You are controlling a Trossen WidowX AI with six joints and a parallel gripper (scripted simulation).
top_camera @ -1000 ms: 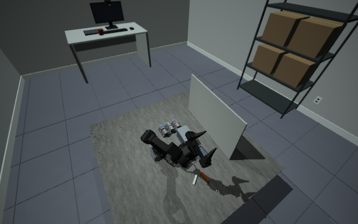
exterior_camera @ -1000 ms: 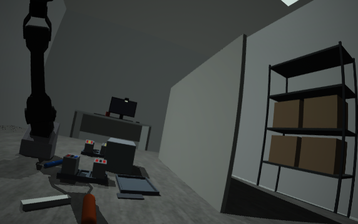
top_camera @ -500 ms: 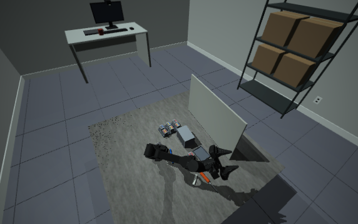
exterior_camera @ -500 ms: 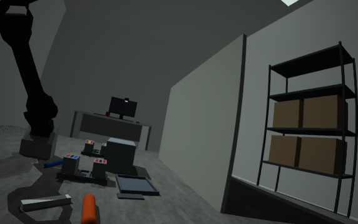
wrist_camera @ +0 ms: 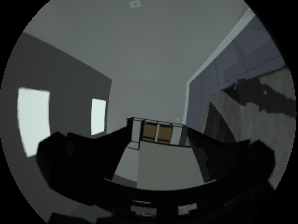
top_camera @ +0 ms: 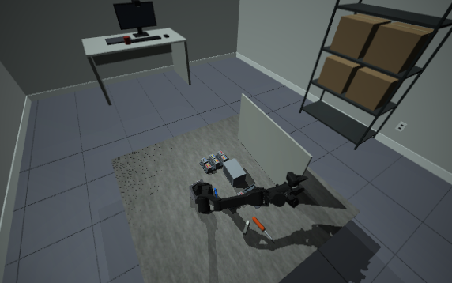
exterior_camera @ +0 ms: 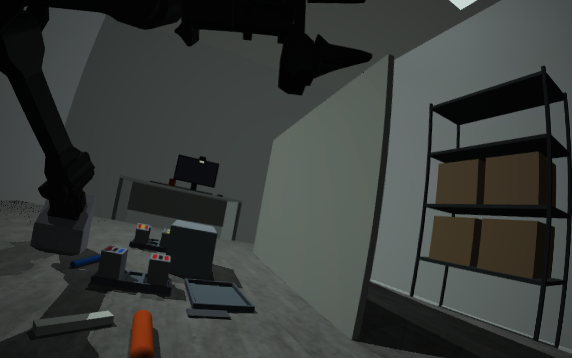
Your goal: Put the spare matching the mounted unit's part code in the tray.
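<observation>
My gripper tip is 10 cm past the grey spare, 62 cm to the right of it and 35 cm above it. Also, from my gripper tip: grey bar: 23 cm behind, 12 cm to the left, 39 cm below; flat dark tray: 4 cm behind, 25 cm to the left, 39 cm below; upright white panel: 18 cm ahead, 41 cm to the left, 17 cm below.
</observation>
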